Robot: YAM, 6 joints.
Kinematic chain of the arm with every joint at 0, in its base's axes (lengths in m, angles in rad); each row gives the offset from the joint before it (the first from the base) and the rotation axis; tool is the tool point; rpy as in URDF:
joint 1: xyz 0 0 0.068 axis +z
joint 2: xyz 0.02 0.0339 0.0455 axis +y
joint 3: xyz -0.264 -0.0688 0 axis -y
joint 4: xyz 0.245 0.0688 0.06 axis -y
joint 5: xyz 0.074 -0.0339 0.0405 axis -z
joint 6: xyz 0.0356 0 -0.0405 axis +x
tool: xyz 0 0 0 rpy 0 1.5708 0
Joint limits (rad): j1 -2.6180..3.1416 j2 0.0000..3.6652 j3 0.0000..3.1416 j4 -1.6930..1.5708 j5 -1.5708..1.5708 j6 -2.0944..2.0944
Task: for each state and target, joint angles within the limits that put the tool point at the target. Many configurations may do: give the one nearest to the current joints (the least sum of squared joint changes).
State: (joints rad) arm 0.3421 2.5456 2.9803 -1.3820 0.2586 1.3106
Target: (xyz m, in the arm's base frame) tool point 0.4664 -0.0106 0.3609
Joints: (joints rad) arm -0.0012 2.4552 2.9639 -1.5196 0.2853 1.3106
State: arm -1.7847 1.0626 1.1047 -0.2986 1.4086 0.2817
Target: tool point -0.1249 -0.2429 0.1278
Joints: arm -1.9191 1.7158 0.7474 -0.3014 1.3217 0.2817
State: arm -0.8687 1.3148 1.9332 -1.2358 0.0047 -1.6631
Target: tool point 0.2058 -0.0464 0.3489
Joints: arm -0.2378 1.2989 1.4133 -1.4519 -0.0954 -1.6631
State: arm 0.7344 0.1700 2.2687 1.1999 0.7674 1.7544
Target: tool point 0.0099 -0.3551 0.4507
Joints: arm 1.5182 0.2046 1.6390 1.3573 0.9307 1.7544
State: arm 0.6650 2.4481 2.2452 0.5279 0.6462 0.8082
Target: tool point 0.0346 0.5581 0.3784
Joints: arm 1.5436 2.4159 2.3478 0.5325 0.5771 0.8082
